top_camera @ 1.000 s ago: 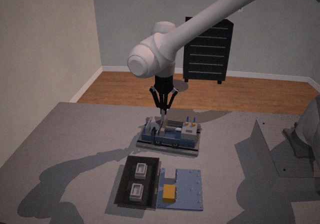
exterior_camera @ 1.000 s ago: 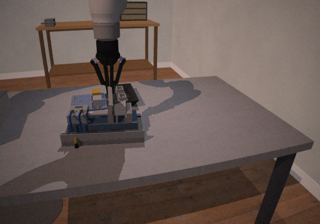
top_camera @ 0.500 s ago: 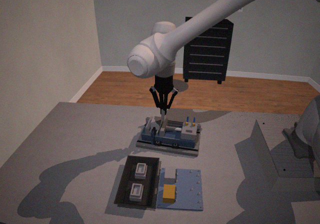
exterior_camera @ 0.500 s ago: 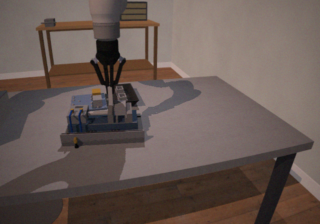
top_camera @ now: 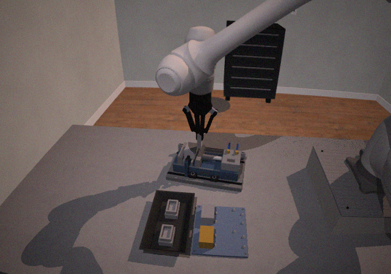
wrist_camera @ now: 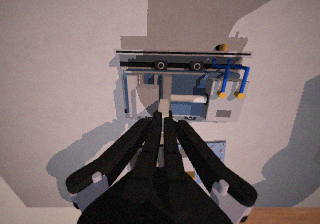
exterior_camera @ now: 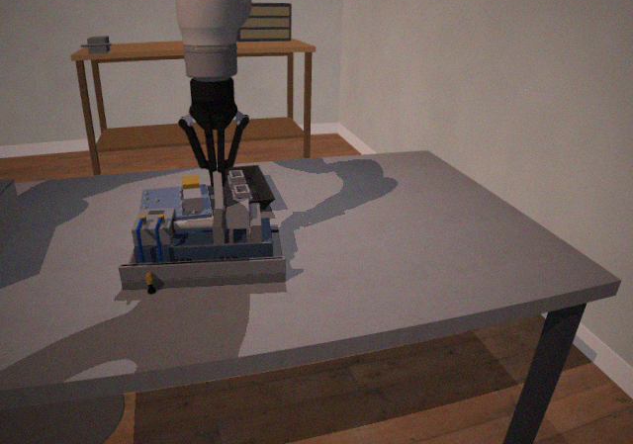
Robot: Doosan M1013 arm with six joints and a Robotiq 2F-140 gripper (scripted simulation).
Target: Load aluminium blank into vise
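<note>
My gripper is now 3 cm past the blue vise and 12 cm above it. The rest, counted from my hand: brass blank: 6 cm behind, 33 cm to the left, 13 cm below; aluminium blank: 6 cm behind, 24 cm to the left, 13 cm below; infeed plate: 10 cm behind, 29 cm to the left, 15 cm below.
</note>
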